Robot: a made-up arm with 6 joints.
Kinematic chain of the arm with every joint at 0, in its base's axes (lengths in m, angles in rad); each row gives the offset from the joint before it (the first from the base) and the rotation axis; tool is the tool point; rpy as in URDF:
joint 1: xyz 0 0 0.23 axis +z
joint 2: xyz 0 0 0 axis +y
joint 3: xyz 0.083 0 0.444 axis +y
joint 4: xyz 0.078 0 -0.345 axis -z
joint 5: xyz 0 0 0 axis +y
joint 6: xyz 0.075 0 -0.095 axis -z
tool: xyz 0 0 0 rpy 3.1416 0 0
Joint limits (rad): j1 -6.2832..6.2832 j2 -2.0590..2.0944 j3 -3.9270..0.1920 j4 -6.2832..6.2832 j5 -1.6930..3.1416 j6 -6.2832..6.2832
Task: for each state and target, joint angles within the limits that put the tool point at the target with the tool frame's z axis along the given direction. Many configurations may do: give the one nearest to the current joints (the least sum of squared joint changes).
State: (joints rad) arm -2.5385 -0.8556 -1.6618 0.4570 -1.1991 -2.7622
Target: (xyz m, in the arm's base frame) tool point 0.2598 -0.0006 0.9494 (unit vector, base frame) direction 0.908 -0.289 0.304
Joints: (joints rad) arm -2.9868 -0.6193 -2.1877 -0.4395 -1.5636 -2.7622
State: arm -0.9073 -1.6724 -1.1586 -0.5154 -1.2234 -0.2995
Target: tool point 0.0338 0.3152 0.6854 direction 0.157 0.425 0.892
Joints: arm -1.6320 -1.4631 -0.7692 -0.1339 -1.3638 -0.2995
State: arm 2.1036 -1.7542 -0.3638 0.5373 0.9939 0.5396
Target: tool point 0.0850 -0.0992 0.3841 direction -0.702 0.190 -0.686
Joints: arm 2.4856 -2.0570 -0.3082 0.2814 1.5892 0.5396
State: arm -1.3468 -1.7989 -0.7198 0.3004 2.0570 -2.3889
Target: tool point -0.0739 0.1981 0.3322 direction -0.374 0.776 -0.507
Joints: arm -1.0602 -1.7466 -0.2226 0.3767 2.9972 -2.3889
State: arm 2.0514 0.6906 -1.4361 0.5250 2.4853 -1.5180
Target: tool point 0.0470 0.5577 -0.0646 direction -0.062 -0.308 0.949
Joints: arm 1.3786 1.5356 -1.8538 0.9322 3.1391 -1.5180
